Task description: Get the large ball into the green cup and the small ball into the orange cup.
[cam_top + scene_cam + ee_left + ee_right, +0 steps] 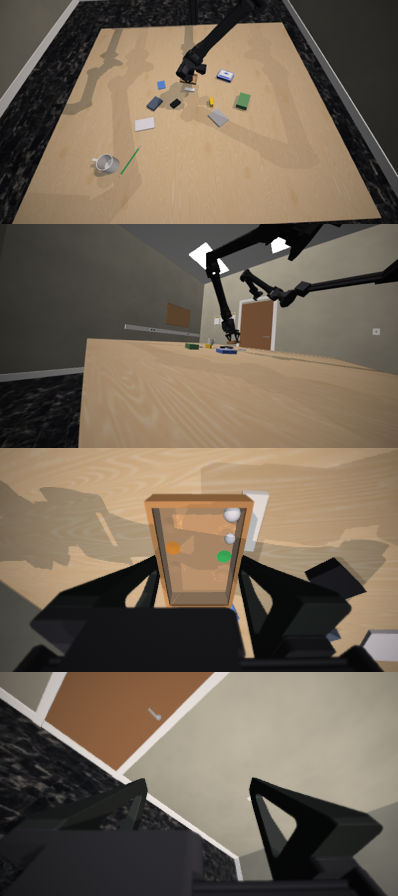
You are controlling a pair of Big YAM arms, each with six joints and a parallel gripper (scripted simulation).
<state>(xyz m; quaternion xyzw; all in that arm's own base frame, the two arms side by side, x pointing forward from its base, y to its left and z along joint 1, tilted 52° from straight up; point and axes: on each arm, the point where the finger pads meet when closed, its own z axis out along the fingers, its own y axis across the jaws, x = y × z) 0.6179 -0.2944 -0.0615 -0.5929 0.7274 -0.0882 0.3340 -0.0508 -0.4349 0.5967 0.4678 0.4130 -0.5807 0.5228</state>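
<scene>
Now: the white block 4 cm ahead of my left hand and 7 cm below it. From my left hand the other things lie so: covered wooden puzzle (1 cm below); black block (14 cm ahead, 11 cm to the right, 7 cm below); yellow block (18 cm ahead, 12 cm to the left, 6 cm below).
</scene>
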